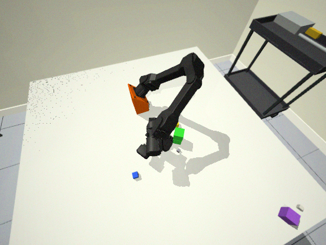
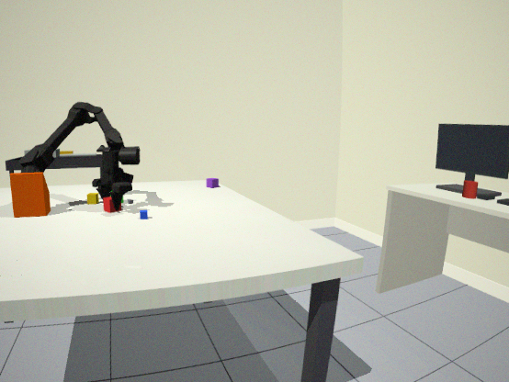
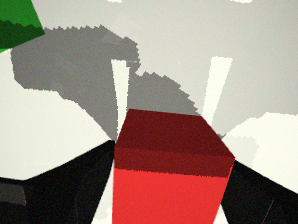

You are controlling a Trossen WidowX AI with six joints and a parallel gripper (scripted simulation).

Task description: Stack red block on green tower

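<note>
My gripper tip is now 11 cm to the right of the small grey cube and 7 cm short of it. The rest, counted from my gripper tip: red block: 2 cm above; then yellow block: 16 cm to the left, 8 cm behind, 1 cm above; then blue cube: 14 cm to the right, 10 cm ahead.
</note>
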